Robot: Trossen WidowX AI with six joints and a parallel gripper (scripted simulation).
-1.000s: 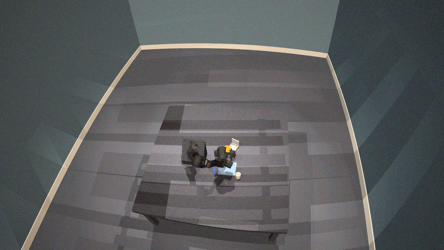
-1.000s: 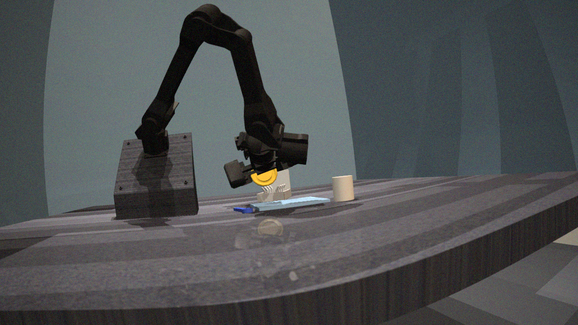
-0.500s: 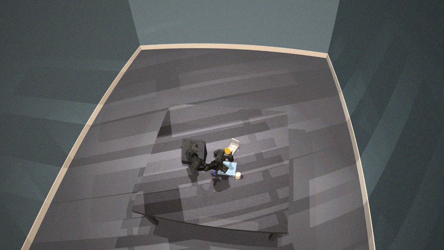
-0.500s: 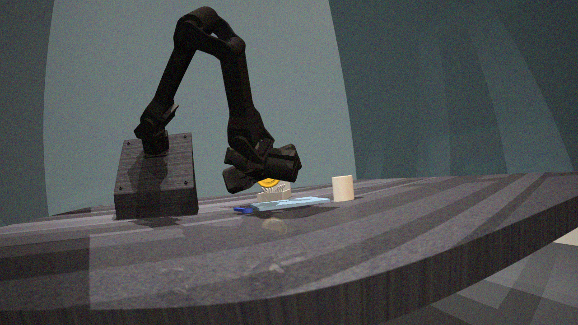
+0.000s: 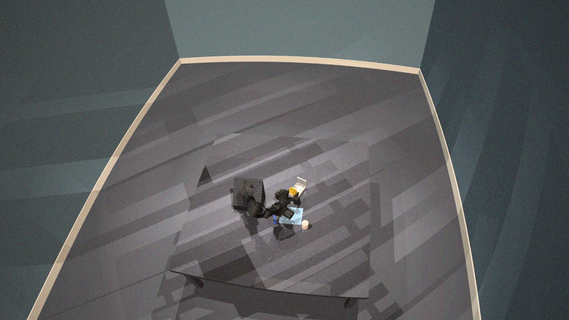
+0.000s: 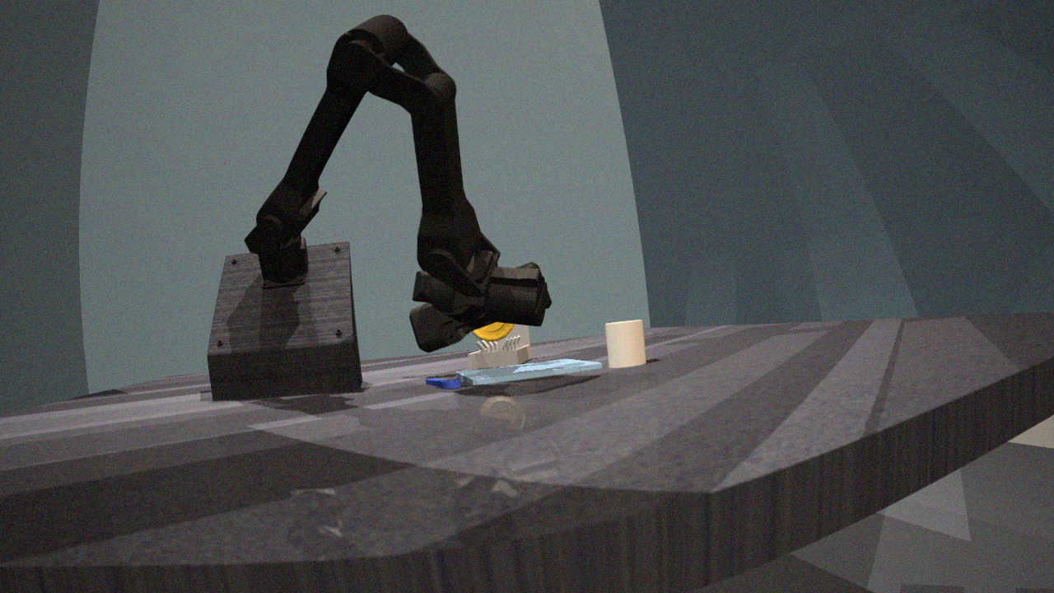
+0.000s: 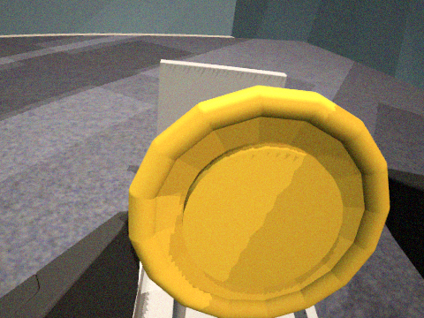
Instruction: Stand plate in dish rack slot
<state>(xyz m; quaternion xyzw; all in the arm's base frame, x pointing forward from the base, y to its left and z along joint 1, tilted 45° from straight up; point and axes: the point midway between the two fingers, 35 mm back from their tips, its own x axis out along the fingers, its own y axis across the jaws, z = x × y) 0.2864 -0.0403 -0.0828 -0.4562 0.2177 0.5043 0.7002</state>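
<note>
The dish rack is 2 cm ahead of my gripper tip, 5 cm to the left of it and 5 cm below it. The rest, counted from my gripper tip: yellow plate: 1 cm to the right; then blue spoon: 11 cm behind, 21 cm to the right, 7 cm below; then light blue mat: 16 cm to the right, 7 cm below.
</note>
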